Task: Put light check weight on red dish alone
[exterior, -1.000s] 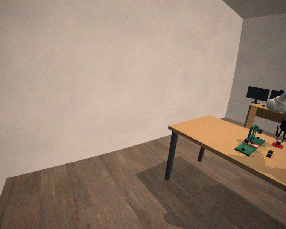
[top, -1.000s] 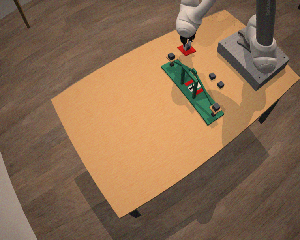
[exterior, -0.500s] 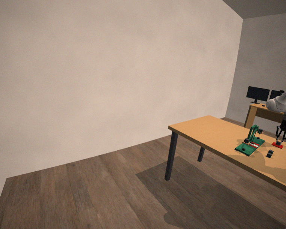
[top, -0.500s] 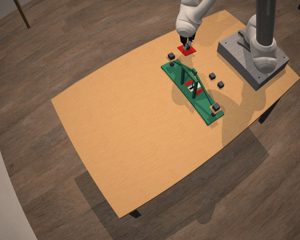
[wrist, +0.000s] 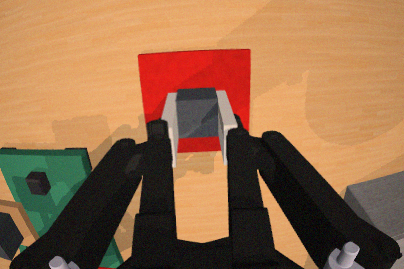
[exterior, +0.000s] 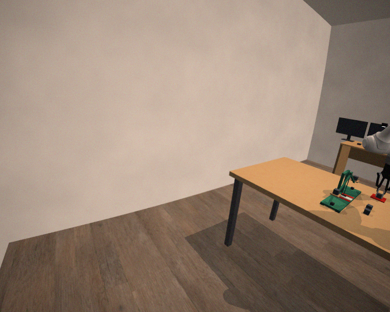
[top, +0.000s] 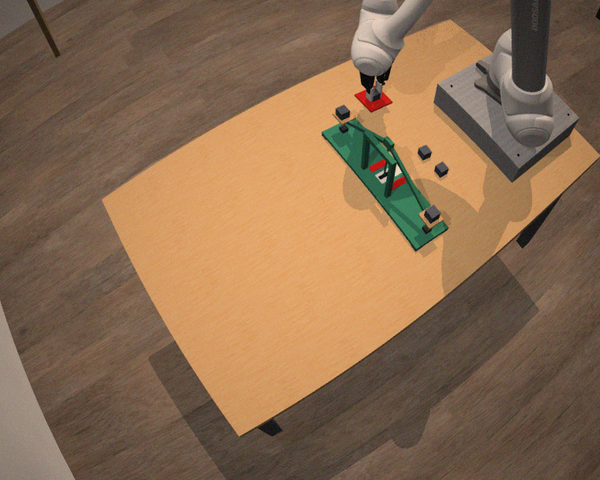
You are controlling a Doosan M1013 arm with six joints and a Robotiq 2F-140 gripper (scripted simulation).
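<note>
Now: hand 4 cm above the red dish. The rest, counted from my hand: green rocker balance (22 cm ahead, 23 cm to the left, 5 cm above).
</note>
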